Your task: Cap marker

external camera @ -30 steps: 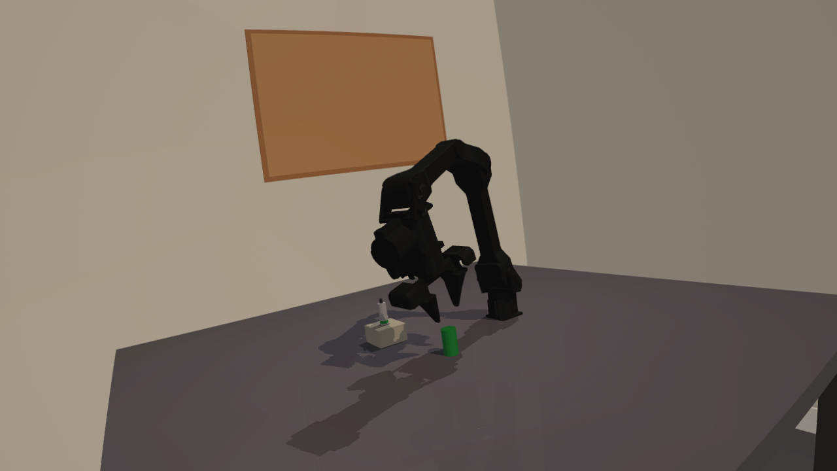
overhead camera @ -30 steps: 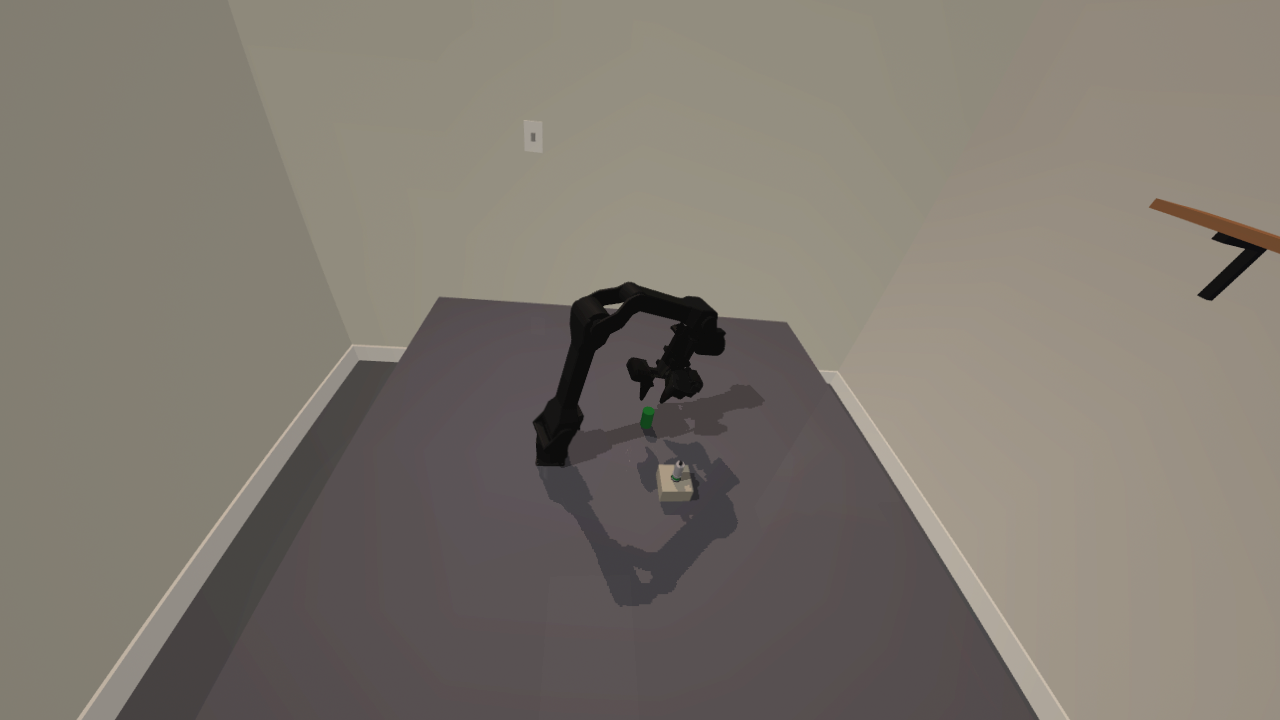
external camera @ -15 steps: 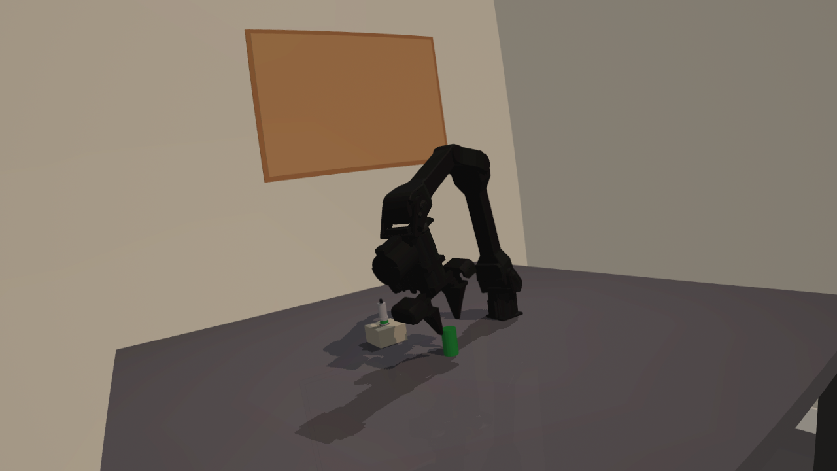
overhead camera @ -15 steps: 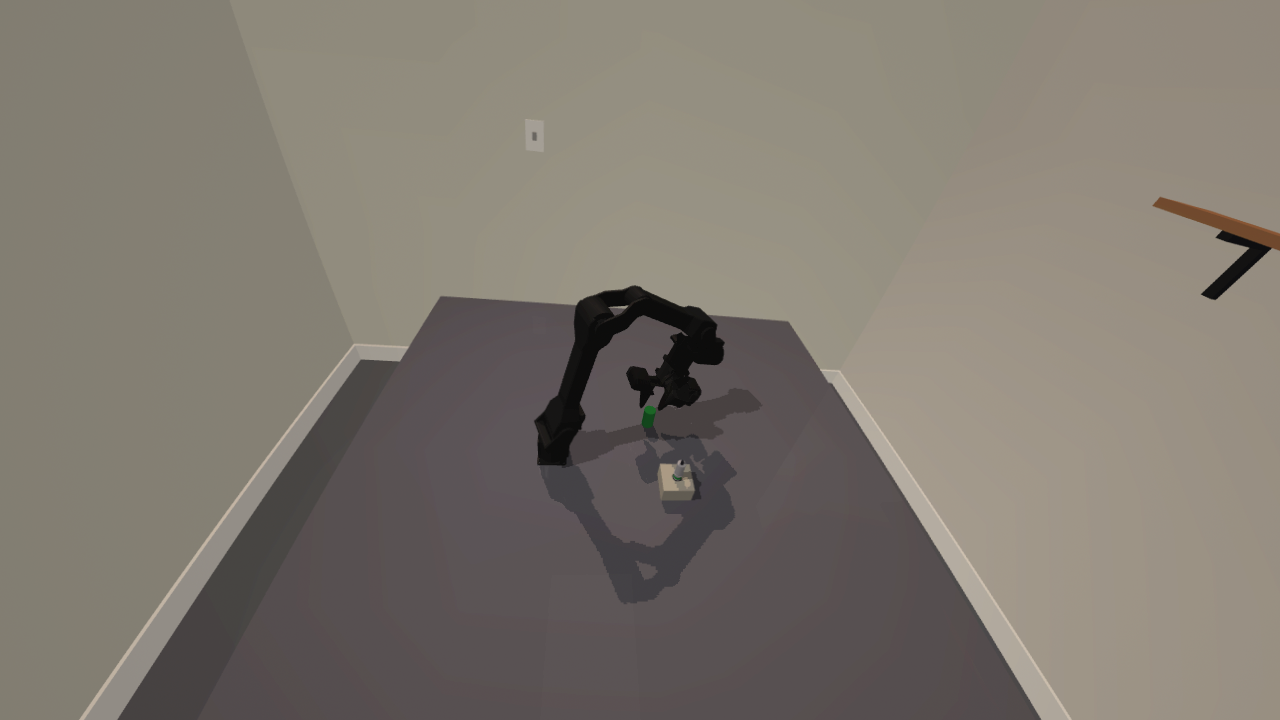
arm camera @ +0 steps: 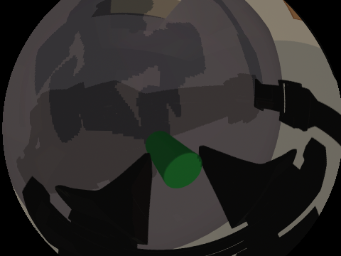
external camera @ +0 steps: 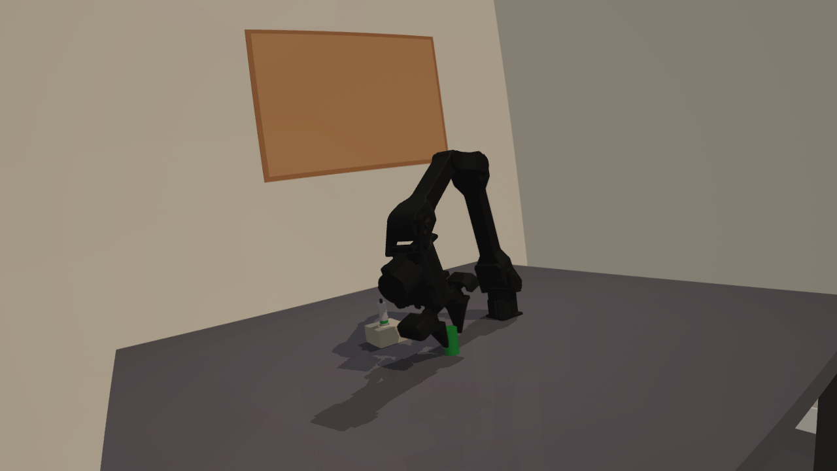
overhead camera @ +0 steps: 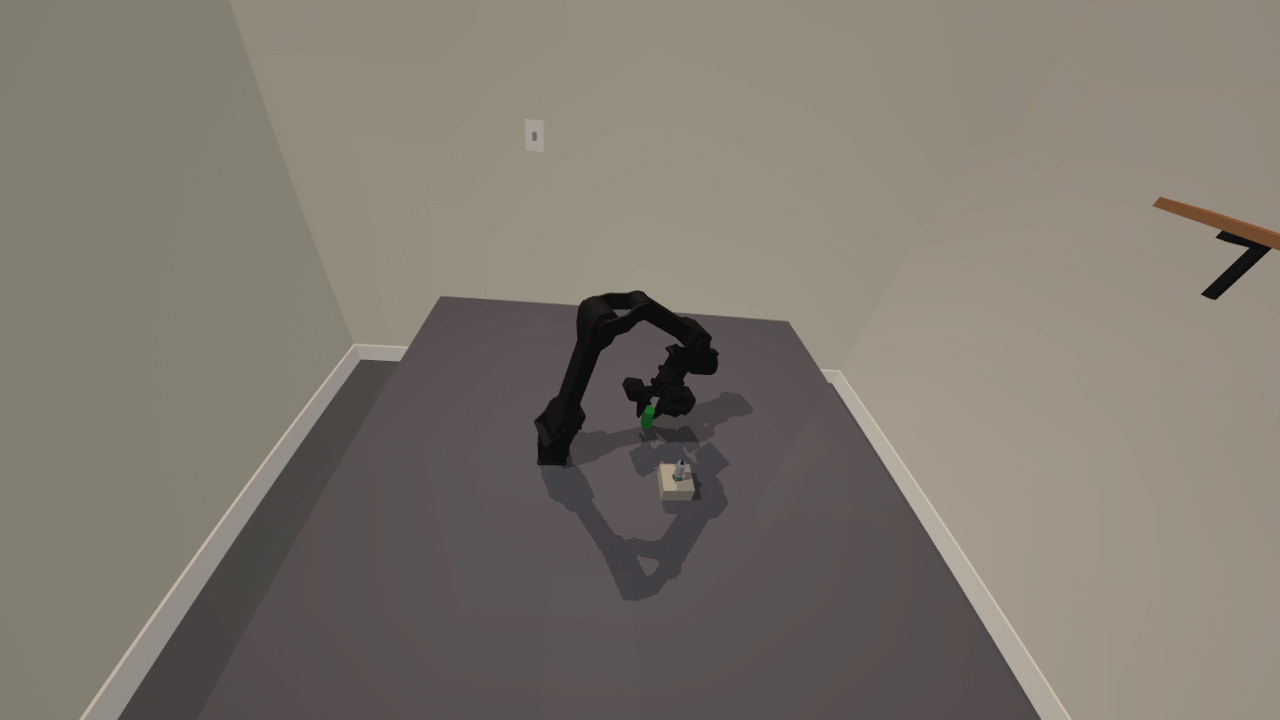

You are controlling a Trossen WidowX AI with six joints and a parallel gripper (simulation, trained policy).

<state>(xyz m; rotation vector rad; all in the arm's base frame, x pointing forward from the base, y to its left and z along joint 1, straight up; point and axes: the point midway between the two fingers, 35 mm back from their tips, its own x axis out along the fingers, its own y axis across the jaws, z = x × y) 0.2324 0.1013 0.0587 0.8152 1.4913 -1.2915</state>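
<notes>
My gripper tip is now 50 mm short of the beige holder block, 180 mm to the left of it and 10 mm above it. The rest, counted from my gripper tip: green cap (10 mm ahead).
</notes>
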